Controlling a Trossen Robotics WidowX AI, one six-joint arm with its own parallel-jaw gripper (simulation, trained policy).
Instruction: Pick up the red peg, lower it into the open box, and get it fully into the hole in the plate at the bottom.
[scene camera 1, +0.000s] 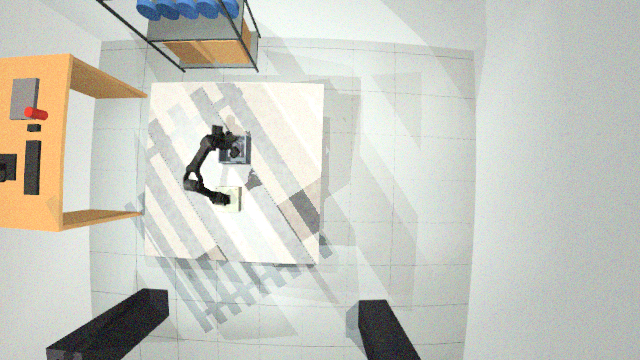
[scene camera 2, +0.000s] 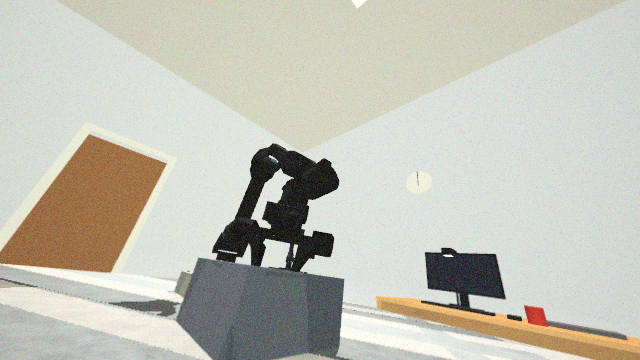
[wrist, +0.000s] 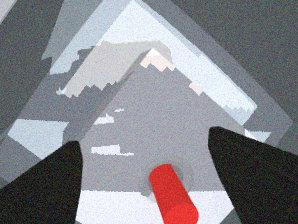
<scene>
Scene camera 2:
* my gripper: 268, 287
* grey box: 226, 303
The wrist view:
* my gripper: 145, 144
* grey box: 65, 65
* grey plate: 154, 115
</scene>
